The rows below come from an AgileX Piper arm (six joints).
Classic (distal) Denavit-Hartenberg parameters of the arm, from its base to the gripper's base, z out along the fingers. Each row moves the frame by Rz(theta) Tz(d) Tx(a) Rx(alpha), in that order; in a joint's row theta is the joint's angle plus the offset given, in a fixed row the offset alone. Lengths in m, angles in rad.
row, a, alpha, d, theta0
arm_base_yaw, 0, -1.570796, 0.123, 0
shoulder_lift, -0.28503, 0, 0, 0.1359
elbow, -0.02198, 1.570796, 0, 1.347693
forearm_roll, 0, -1.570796, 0.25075, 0
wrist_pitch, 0, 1.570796, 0, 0
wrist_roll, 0, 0, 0.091, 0
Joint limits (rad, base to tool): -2.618..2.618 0..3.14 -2.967..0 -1.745..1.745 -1.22..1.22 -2.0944..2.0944
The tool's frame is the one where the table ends.
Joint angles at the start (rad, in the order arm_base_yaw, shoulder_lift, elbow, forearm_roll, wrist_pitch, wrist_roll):
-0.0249 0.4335 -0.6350 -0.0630 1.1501 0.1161
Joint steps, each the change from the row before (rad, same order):
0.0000 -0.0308 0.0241 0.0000 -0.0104 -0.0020
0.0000 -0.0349 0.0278 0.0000 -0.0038 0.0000
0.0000 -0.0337 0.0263 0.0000 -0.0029 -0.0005
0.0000 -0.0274 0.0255 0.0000 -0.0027 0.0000
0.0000 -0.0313 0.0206 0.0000 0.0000 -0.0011
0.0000 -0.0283 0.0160 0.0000 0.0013 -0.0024
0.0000 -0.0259 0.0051 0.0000 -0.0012 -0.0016
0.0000 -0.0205 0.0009 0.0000 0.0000 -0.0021
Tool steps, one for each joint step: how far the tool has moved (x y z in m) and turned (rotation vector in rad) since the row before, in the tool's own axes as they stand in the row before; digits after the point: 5 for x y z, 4 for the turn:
0.00625 -0.00048 0.00104 -0.0018 -0.0170 -0.0016
0.00782 -0.00060 0.00146 -0.0011 -0.0108 0.0004
0.00745 -0.00056 0.00150 -0.0010 -0.0102 -0.0001
0.00670 -0.00044 0.00234 -0.0005 -0.0046 0.0001
0.00634 -0.00050 0.00086 -0.0009 -0.0106 -0.0005
0.00533 -0.00044 0.00030 -0.0009 -0.0109 -0.0017
0.00295 -0.00035 -0.00190 -0.0018 -0.0219 -0.0004
0.00186 -0.00028 -0.00224 -0.0016 -0.0195 -0.0010

